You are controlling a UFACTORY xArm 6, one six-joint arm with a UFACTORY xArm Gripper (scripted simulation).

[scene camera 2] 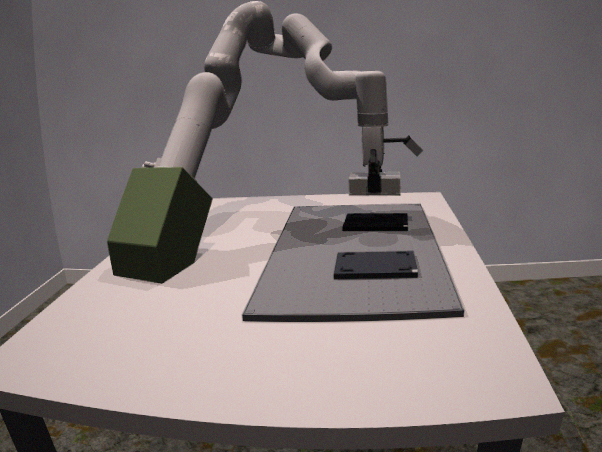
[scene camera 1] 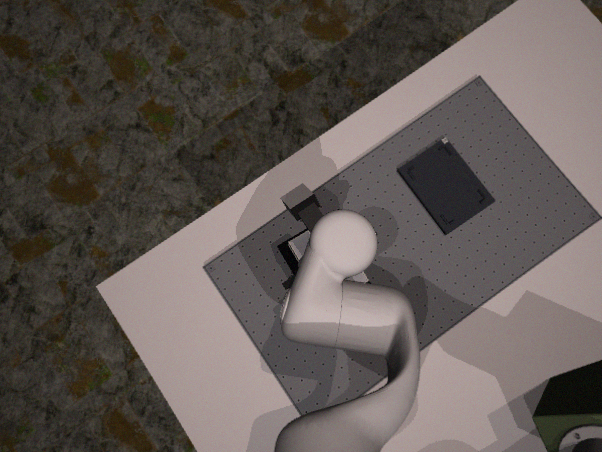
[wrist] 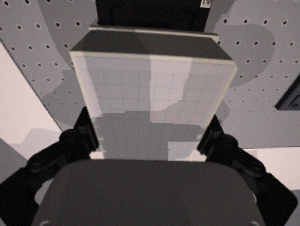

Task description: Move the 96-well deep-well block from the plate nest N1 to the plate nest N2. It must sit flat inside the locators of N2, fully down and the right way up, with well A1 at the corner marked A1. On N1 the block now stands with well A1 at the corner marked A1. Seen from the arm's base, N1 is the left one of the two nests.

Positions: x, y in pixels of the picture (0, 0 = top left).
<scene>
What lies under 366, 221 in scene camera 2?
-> A black nest.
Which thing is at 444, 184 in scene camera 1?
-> A nest N2.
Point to a deep-well block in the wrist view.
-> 151, 93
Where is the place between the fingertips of my gripper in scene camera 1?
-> At 326, 262
</scene>
